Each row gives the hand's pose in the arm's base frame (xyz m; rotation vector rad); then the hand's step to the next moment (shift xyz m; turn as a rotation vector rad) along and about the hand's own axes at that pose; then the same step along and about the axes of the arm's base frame.
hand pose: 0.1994 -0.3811 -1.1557 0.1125 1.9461 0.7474
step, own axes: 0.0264 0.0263 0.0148 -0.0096 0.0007 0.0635
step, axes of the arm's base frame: -0.0067 0.0380 -0.0108 0.0578 0.0255 -0.0113
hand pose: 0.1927 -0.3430 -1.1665 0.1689 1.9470 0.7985
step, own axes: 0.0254 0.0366 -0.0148 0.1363 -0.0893 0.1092
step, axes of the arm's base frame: -0.0330 0.0326 0.0073 0.0416 0.0405 -0.1874
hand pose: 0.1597 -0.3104 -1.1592 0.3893 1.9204 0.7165
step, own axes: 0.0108 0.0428 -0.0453 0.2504 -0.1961 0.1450
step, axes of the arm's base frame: -0.0472 0.0250 0.0339 0.0279 0.0325 -0.3469
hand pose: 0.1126 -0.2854 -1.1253 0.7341 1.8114 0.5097
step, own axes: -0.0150 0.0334 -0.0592 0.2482 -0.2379 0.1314
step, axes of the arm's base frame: -0.0439 0.0138 0.0522 0.0056 0.0010 -0.3680
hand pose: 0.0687 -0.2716 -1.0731 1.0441 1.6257 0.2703
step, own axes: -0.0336 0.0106 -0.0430 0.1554 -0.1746 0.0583
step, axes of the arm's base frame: -0.0333 -0.0041 0.0444 -0.0299 -0.0062 -0.2390
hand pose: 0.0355 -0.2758 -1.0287 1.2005 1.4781 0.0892
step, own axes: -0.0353 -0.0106 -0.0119 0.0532 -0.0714 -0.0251
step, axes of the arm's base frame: -0.0226 -0.0230 0.0215 -0.0520 0.0170 -0.0746
